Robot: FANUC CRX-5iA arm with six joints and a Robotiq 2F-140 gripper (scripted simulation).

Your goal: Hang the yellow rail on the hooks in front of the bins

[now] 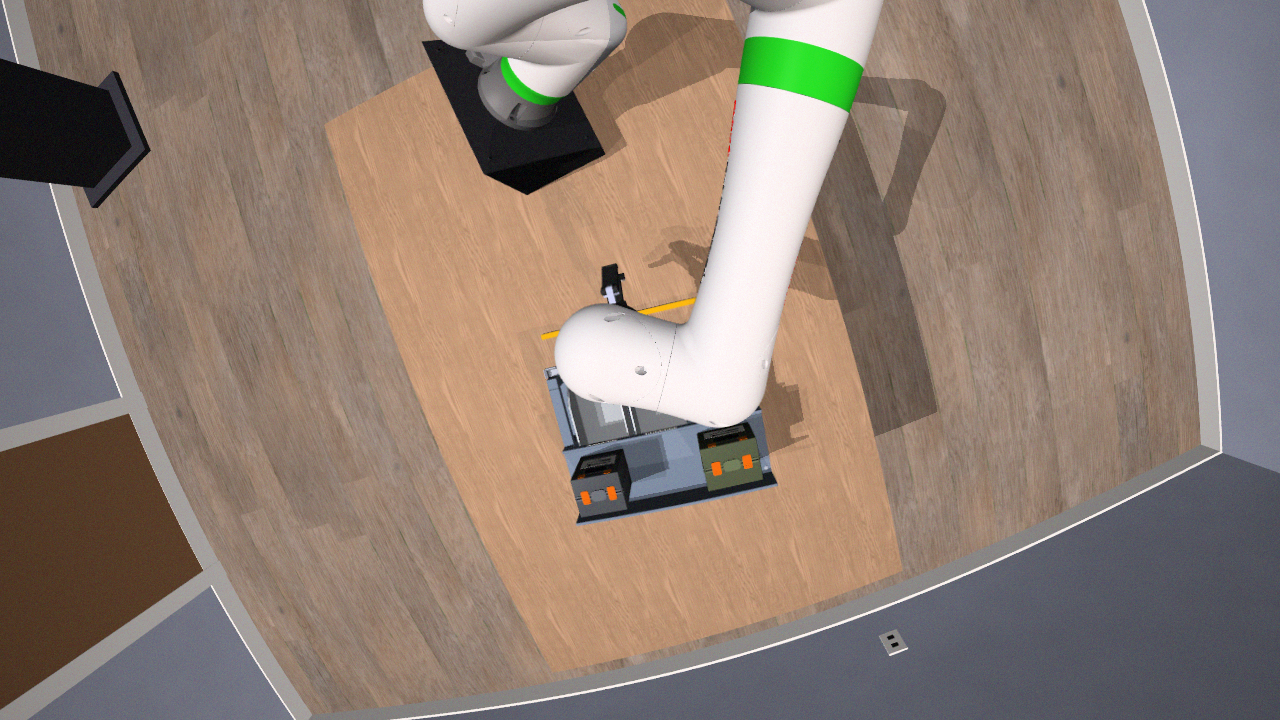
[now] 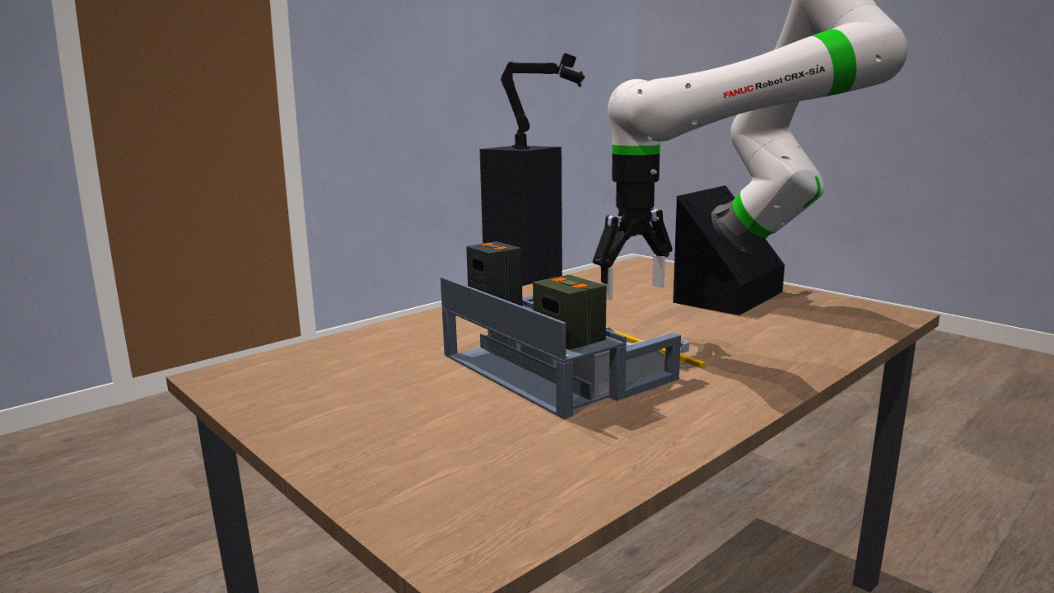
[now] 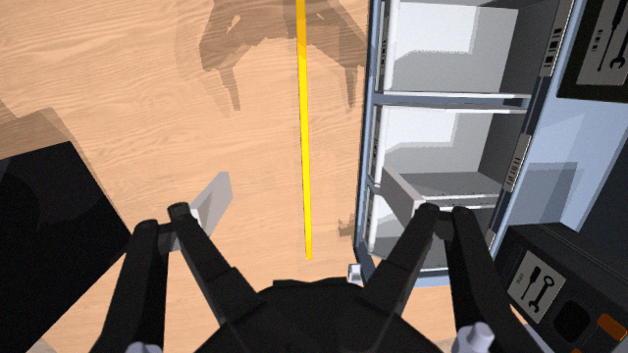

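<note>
My hand is 11 cm above the yellow rail. Round my hand: black box: 23 cm ahead, 18 cm to the right, 5 cm above; then green box: 30 cm ahead, 4 cm to the left, 3 cm above.
</note>
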